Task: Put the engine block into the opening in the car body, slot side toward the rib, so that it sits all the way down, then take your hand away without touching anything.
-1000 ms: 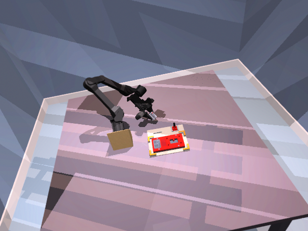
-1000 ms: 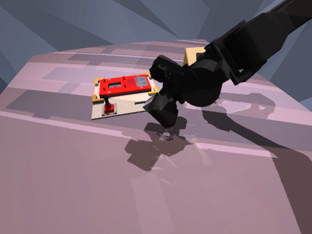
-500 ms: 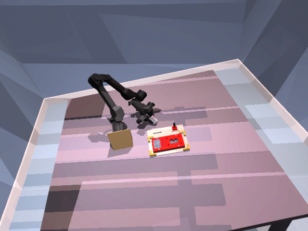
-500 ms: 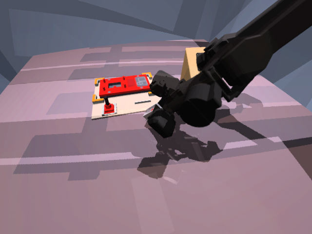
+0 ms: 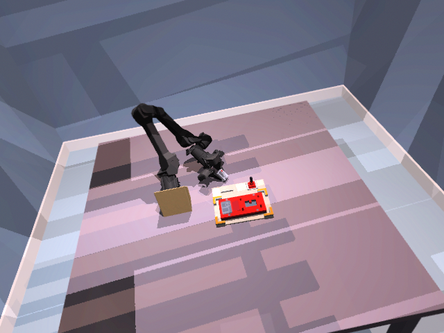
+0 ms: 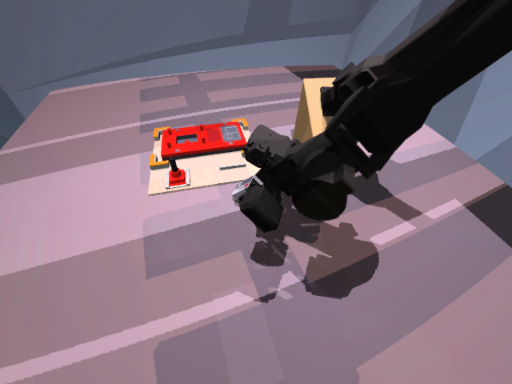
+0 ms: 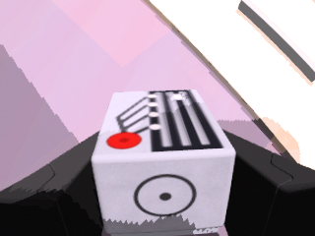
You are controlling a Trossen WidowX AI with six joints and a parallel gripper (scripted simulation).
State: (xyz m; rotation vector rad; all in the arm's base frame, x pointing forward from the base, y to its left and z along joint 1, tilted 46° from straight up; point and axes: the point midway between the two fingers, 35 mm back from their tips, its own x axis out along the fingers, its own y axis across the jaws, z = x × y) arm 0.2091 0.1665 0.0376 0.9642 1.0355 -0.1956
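My gripper tip is 10 mm below the grey engine block and 10 mm past it.
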